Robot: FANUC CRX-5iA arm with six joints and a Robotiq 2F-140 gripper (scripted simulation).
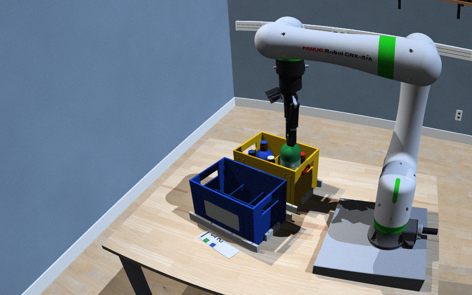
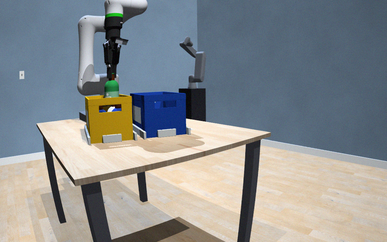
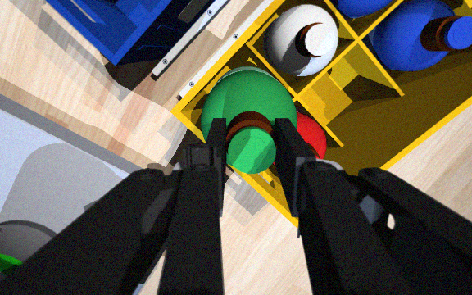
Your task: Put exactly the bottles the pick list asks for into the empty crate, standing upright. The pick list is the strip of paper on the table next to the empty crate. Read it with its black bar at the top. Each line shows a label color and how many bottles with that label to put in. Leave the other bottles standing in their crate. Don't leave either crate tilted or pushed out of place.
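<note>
Right now the green-label bottle is 80 mm below my hand. Round my hand: yellow crate (70 mm ahead, 60 mm to the right, 210 mm below); red-label bottle (20 mm behind, 90 mm to the right, 200 mm below); white-label bottle (80 mm ahead, 20 mm to the right, 200 mm below).
</note>
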